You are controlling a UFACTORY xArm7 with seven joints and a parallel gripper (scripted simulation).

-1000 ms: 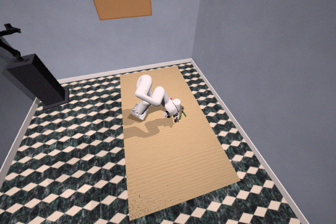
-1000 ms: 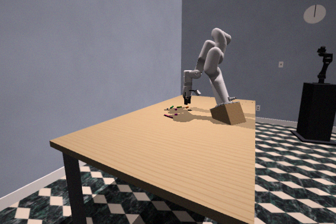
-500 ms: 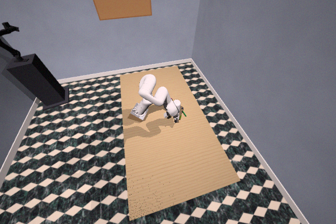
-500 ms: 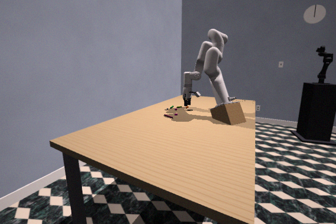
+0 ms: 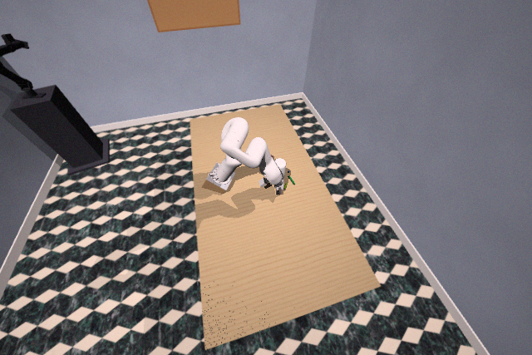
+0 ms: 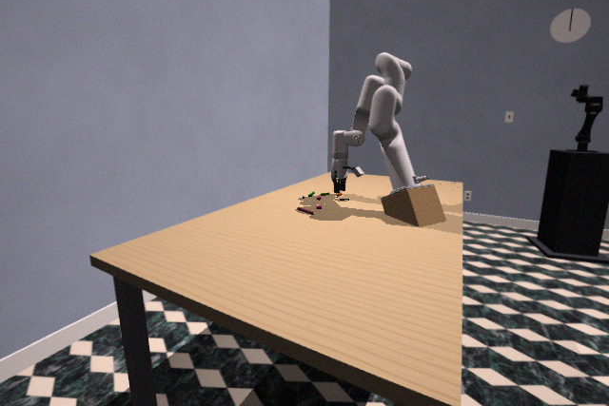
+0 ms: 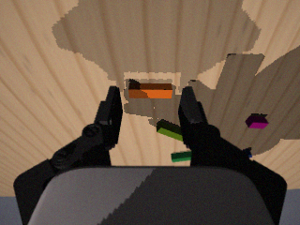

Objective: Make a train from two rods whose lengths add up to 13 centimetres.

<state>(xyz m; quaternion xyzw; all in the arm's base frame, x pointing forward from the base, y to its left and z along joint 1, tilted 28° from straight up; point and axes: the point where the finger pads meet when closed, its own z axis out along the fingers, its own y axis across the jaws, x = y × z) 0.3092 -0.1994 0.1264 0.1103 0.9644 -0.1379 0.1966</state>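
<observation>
My hand is 3 cm above the orange rod. From my hand the other things lie so: blue rod: 16 cm ahead, 11 cm to the left, 3 cm below; green rod: 14 cm ahead, 4 cm to the left, 3 cm below; lime rod: 7 cm ahead, 3 cm below, 1 cm to the left.
</observation>
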